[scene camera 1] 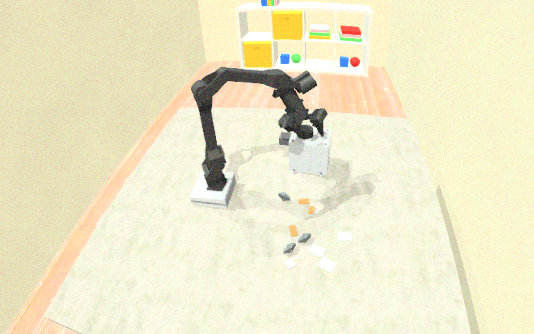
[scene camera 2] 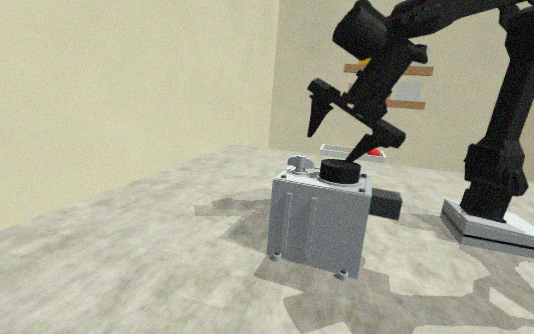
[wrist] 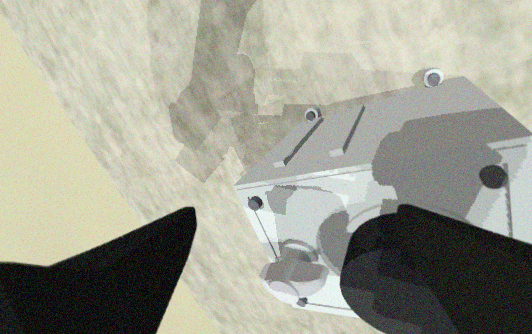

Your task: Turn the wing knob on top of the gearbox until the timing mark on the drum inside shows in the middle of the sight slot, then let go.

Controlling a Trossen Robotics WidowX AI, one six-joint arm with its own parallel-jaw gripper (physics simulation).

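Where they show: gripper, between the fingertips: (scene camera 1: 312,136) (scene camera 2: 325,150) (wrist: 295,215); arm's base, origin of its link: (scene camera 1: 216,184) (scene camera 2: 481,213).
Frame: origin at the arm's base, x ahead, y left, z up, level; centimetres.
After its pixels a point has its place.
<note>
The grey gearbox (scene camera 1: 309,159) @[x 31.5, y 16.4, z 2.4 cm] (scene camera 2: 317,230) @[x 30.7, y 28.8, z 1.7 cm] (wrist: 425,102) @[x 26.6, y 16.9, z 0.3 cm] stands upright on the mat. Its grey wing knob (scene camera 2: 300,163) @[x 35.5, y 23.7, z 10.8 cm] (wrist: 295,275) @[x 34.8, y 22.0, z 11.3 cm] is on the top near one corner. A round black cap (scene camera 2: 340,172) @[x 28.7, y 26.1, z 10.9 cm] (wrist: 362,245) @[x 30.4, y 20.0, z 11.0 cm] sits beside the knob on the top. My gripper (scene camera 1: 311,133) @[x 32.3, y 17.0, z 12.4 cm] (scene camera 2: 329,148) @[x 32.3, y 17.0, z 12.4 cm] (wrist: 295,215) @[x 32.3, y 17.0, z 12.4 cm] is open and empty, tilted above the gearbox top. One fingertip is over the black cap, the other is higher and out beyond the knob's side. The knob lies between the fingers in the wrist view, lower than the tips. I cannot make out the sight slot or timing mark.
A dark block (scene camera 1: 284,138) @[x 21.3, y 21.1, z 7.7 cm] (scene camera 2: 386,204) @[x 21.3, y 25.3, z 6.8 cm] adjoins the gearbox's side facing the arm base (scene camera 1: 212,194) @[x 0.1, y -5.0, z -0.1 cm] (scene camera 2: 495,232) @[x -0.3, y 6.9, z -1.0 cm]. Dark stones (scene camera 1: 304,238) @[x 34.2, y -16.6, z -2.3 cm], orange pieces (scene camera 1: 293,230) @[x 30.1, y -12.6, z -4.1 cm] and white squares (scene camera 1: 327,264) @[x 42.5, y -23.9, z -4.6 cm] lie on the mat. A white tray (scene camera 2: 336,150) with a red object stands behind.
</note>
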